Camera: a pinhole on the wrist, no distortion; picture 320 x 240 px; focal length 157.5 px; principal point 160.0 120.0 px. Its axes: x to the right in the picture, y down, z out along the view. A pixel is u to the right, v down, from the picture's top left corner.
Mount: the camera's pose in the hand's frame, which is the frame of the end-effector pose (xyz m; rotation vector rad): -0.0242 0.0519 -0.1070 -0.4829 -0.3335 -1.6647
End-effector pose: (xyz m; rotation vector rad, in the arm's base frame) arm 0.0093 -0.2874 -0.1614 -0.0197 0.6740 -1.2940
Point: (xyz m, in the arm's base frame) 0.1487 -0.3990 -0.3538
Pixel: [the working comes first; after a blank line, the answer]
In the camera's frame: -0.0902 0.2025 0.1284

outside the picture
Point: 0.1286 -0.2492 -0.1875
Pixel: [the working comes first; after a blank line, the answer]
In the camera's frame: -0.0021 -0.0032 0.1490

157.8 116.7
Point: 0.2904 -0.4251 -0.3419
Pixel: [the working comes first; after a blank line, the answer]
In the camera's frame: -0.1481 0.2141 0.2604

outside the picture
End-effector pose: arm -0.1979 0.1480 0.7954 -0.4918 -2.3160 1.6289
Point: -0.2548 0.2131 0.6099
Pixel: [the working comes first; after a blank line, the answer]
In the camera's frame: -0.0608 0.0696 0.1961

111.2 175.9
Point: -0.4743 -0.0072 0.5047
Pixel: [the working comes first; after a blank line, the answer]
In the camera's frame: 0.0785 0.1542 0.4810

185.7 170.5
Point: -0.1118 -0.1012 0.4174
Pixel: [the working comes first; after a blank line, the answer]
In the camera's frame: 0.0150 -0.2238 0.4500

165.2 41.7
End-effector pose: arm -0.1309 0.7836 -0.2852 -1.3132 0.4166 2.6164
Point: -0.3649 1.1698 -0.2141
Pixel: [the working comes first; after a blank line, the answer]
In the camera's frame: 0.5013 0.1444 0.2437

outside the picture
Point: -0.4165 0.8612 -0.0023
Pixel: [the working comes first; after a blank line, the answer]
In the camera's frame: 0.2511 -0.0601 0.4395

250.0 98.5
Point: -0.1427 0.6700 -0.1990
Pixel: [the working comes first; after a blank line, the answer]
In the camera's frame: 0.0044 -0.0601 0.1407

164.9 52.7
